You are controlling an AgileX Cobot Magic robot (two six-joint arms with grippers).
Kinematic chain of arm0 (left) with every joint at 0, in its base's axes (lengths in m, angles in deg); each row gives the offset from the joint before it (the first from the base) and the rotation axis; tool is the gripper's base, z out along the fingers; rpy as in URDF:
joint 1: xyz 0 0 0.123 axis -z
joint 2: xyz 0 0 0 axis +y
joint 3: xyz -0.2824 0 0.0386 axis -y
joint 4: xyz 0.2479 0 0.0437 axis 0.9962 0 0.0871
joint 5: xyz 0 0 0 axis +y
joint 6: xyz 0.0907 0 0.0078 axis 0.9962 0 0.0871
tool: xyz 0 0 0 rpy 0 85 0
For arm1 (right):
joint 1: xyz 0 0 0.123 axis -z
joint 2: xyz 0 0 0 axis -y
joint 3: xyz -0.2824 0 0.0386 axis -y
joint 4: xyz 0.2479 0 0.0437 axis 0.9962 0 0.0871
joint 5: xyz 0 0 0 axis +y
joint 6: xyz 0.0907 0 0.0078 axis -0.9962 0 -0.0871
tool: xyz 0 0 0 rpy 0 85 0
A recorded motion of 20 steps. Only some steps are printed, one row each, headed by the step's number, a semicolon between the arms.
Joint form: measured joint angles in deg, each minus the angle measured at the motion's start. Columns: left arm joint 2, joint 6, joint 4, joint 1, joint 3, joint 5; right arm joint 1, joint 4, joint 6, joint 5, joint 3, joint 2.
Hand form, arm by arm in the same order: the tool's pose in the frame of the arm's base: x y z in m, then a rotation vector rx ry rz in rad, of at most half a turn. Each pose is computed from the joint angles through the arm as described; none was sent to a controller.
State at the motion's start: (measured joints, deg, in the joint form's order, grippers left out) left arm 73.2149 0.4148 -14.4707 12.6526 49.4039 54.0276; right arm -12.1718 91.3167 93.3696 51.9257 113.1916 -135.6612
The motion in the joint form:
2: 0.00 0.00 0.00 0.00 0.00 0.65; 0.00 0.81 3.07 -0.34 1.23 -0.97
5: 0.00 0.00 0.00 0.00 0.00 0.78; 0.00 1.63 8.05 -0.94 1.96 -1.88
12: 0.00 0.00 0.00 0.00 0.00 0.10; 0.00 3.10 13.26 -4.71 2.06 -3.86
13: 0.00 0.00 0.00 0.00 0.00 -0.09; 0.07 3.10 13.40 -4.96 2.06 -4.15
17: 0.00 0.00 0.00 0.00 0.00 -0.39; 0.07 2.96 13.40 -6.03 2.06 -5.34
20: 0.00 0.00 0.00 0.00 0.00 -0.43; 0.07 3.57 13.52 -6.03 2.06 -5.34
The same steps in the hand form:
2: 0.2168 -0.0677 0.2593 0.1592 2.8534 -0.3682; 0.5055 0.1820 0.2214 -0.8572 1.6069 0.9263
5: 0.2166 -0.0677 0.2593 0.1597 2.8557 -0.3683; 0.5090 0.1821 0.2175 -0.8991 1.5616 0.8651
12: 0.2176 -0.0678 0.2596 0.1570 2.8440 -0.3679; 0.5175 0.1799 0.1994 -0.8971 1.5683 0.7685
13: 0.2179 -0.0678 0.2596 0.1562 2.8407 -0.3677; 0.5184 0.1791 0.1965 -0.8950 1.5744 0.7639
17: 0.2184 -0.0678 0.2598 0.1550 2.8356 -0.3676; 0.5211 0.1785 0.1845 -0.8852 1.6041 0.7535
20: 0.2184 -0.0678 0.2598 0.1548 2.8349 -0.3675; 0.5213 0.1785 0.1852 -0.8760 1.6011 0.7577

